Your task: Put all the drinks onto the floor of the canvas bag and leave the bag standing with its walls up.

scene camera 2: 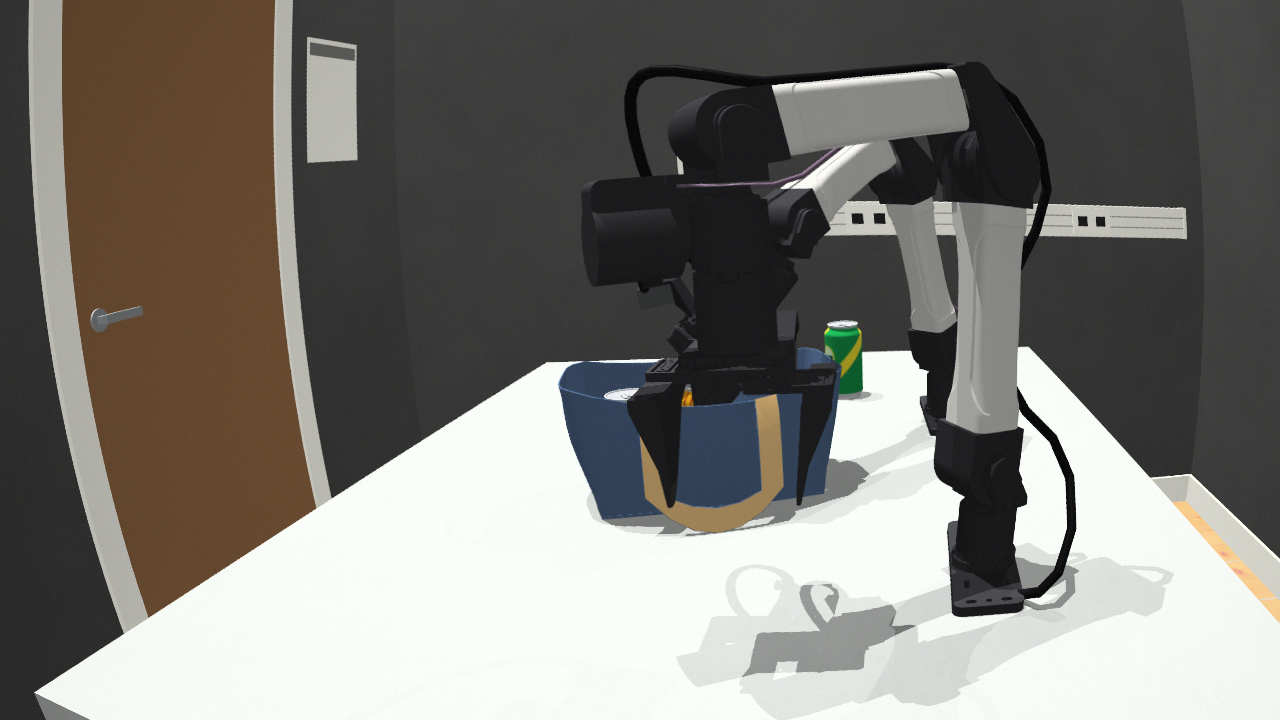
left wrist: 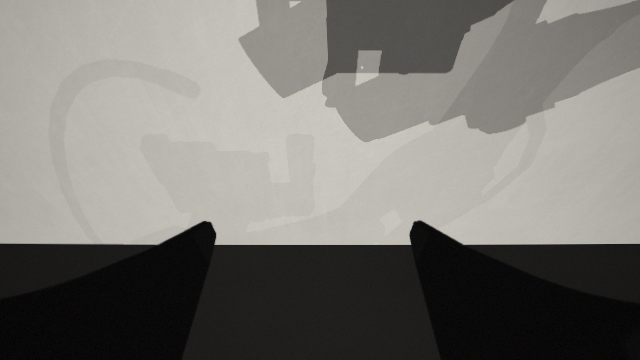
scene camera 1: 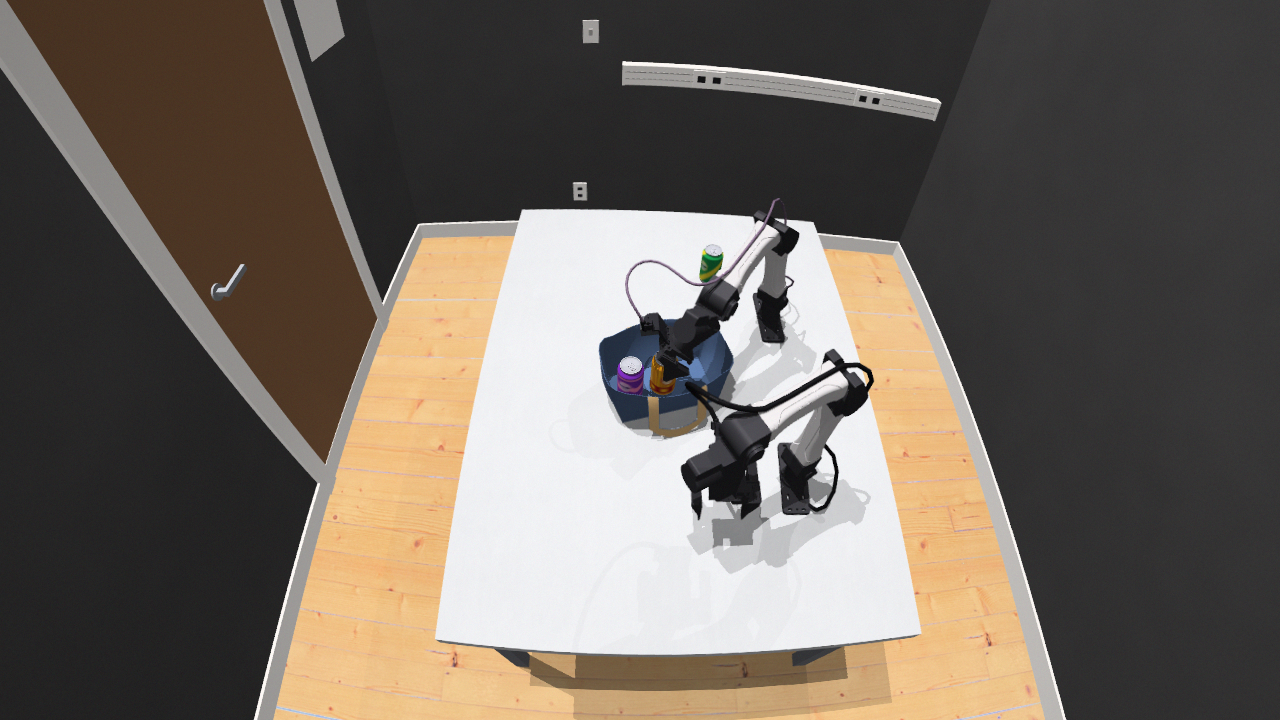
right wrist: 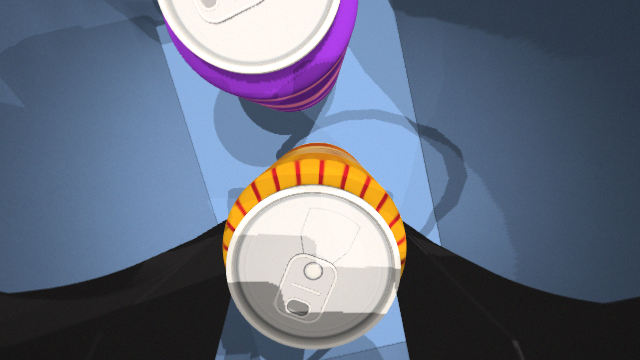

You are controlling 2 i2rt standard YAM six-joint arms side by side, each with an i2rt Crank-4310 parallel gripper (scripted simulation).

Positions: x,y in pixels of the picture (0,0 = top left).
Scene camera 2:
my left gripper: 735,505
blue canvas bag: 745,453
green can: 843,340
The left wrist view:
my left gripper: 312,226
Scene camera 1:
my left gripper: 720,517
my right gripper: 663,369
blue canvas bag: 716,358
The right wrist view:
my right gripper: 316,220
